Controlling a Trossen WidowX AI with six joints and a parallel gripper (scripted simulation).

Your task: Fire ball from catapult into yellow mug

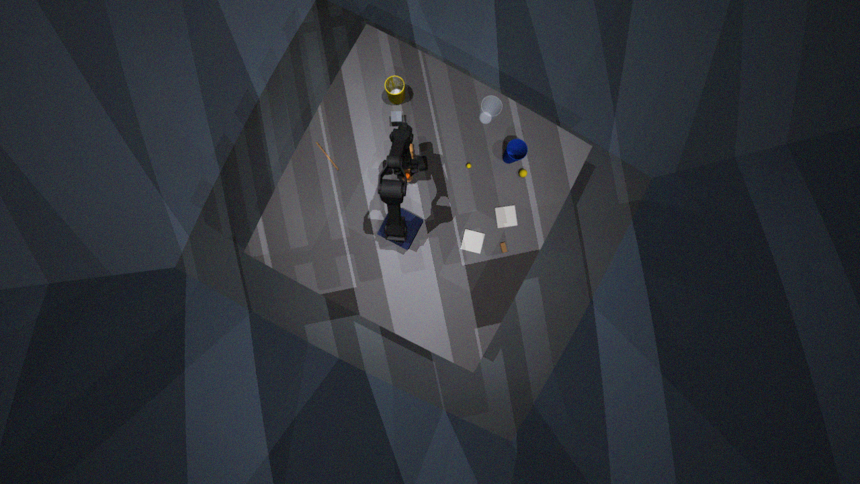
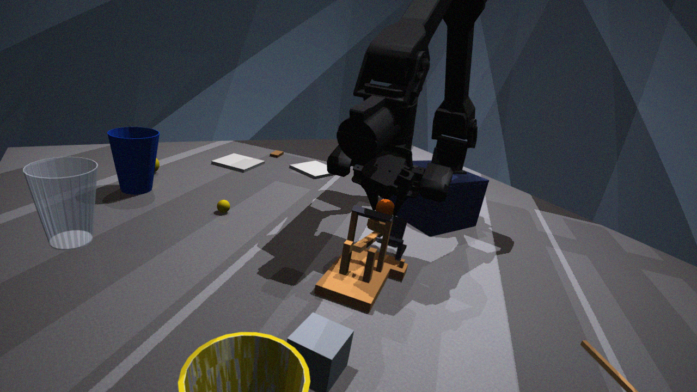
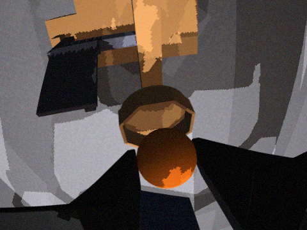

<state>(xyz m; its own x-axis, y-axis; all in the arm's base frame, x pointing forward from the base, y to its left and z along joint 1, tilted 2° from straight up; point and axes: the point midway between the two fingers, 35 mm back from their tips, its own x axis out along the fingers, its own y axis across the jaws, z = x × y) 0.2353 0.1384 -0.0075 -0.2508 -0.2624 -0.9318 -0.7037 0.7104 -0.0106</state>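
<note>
Now: the orange ball 10 mm above my gripper tip. Round my gripper tip: grey cube: 190 mm ahead, 220 mm to the left, 50 mm below; then wooden catapult: 40 mm ahead, 50 mm to the left, 20 mm below; then yellow mug: 290 mm ahead, 300 mm to the left, 50 mm below.
</note>
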